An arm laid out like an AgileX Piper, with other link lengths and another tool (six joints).
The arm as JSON. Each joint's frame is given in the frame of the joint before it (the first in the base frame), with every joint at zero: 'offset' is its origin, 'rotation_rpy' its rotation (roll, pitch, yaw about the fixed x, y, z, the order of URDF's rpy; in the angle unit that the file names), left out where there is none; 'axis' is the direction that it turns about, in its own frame. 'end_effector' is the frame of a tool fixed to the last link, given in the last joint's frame.
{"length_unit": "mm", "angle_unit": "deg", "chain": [
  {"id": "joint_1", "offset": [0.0, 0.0, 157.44], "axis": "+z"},
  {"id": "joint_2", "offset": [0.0, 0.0, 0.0], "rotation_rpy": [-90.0, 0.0, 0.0], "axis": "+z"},
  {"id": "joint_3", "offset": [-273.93, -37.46, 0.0], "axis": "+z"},
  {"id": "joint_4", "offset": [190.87, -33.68, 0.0], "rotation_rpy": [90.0, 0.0, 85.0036], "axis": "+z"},
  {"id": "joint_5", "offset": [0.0, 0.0, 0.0], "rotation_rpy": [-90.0, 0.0, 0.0], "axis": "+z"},
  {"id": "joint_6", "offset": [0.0, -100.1, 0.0], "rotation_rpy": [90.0, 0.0, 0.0], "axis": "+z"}
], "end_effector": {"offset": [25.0, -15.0, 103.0], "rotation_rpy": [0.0, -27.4, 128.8]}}
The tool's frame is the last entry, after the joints.
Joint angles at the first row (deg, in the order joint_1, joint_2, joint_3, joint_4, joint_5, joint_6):
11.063 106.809 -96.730 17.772 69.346 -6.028
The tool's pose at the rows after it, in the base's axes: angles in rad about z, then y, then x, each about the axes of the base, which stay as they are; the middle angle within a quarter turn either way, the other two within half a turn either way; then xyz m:
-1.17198, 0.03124, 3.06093, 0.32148, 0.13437, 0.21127
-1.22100, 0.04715, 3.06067, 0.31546, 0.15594, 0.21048
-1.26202, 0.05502, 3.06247, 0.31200, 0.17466, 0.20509
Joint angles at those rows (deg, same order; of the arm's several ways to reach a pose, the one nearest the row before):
15.465 106.852 -96.730 17.818 68.096 -5.631
19.462 107.029 -96.730 17.242 66.996 -4.701
22.661 108.048 -96.752 17.027 65.571 -4.232

